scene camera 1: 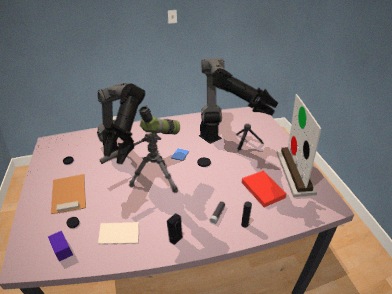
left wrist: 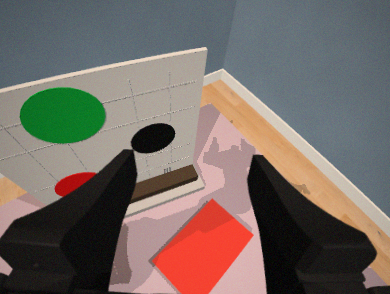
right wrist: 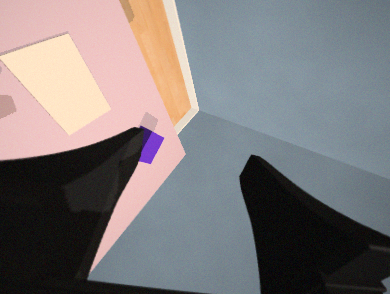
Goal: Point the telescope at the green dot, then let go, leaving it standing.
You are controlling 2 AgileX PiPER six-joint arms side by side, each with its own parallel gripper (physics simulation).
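Note:
The green telescope (scene camera 1: 161,125) stands upright on its grey tripod (scene camera 1: 153,149), front end toward the dotted board (scene camera 1: 311,131) (left wrist: 115,117) at the right. The green dot (scene camera 1: 302,117) (left wrist: 63,115) is at the board's top. I cannot tell whether the telescope lines up with it exactly. The tripod's handle (scene camera 1: 137,143) slants down left, close by my right gripper (scene camera 1: 115,159) (right wrist: 197,143), which is open; no handle shows between its fingers in the right wrist view. My left gripper (scene camera 1: 274,107) (left wrist: 192,165) is open and empty, raised near the board.
A small black tripod (scene camera 1: 247,128) stands below the left gripper. A red box (scene camera 1: 263,188) (left wrist: 205,250), a black cylinder (scene camera 1: 246,215) and a black box (scene camera 1: 174,229) are toward the front. A cream sheet (scene camera 1: 118,233) (right wrist: 60,82) and purple block (scene camera 1: 60,246) (right wrist: 152,148) lie front left.

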